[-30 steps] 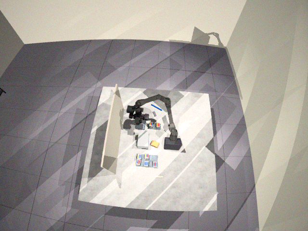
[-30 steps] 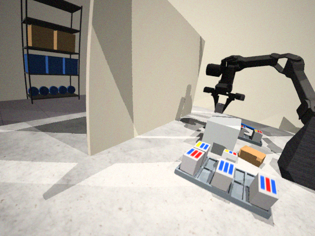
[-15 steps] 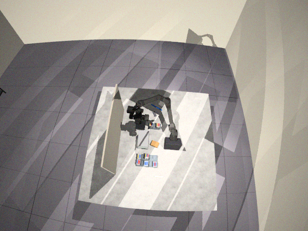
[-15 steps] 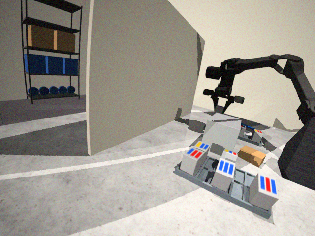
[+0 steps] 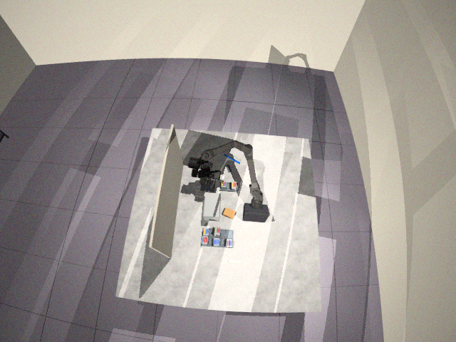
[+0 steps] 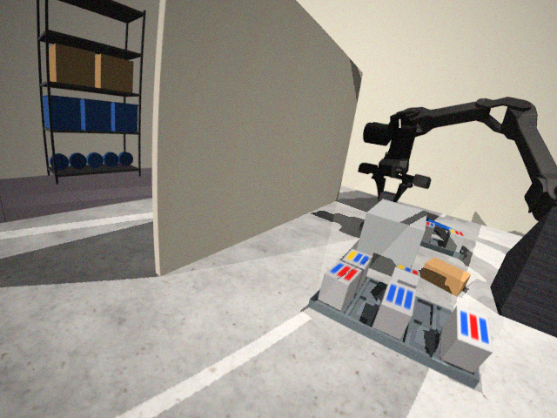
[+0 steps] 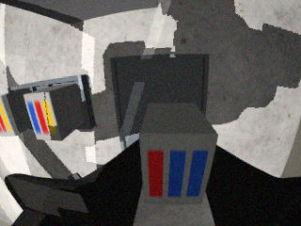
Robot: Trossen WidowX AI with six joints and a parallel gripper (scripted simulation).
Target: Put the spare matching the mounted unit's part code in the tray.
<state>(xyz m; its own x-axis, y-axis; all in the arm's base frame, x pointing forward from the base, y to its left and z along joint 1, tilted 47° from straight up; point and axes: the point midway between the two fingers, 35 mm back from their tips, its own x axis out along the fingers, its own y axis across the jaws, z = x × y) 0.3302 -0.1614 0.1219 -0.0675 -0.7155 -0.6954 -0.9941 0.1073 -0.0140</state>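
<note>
Right now my gripper tip is 10 mm past the tray and 60 mm above it. Round my gripper tip: grey mounted unit 50 mm behind, 200 mm to the left, 10 mm below; blue marker pen 170 mm behind, 200 mm to the right, 60 mm below; holder 150 mm behind, 20 mm to the left, 60 mm below.
</note>
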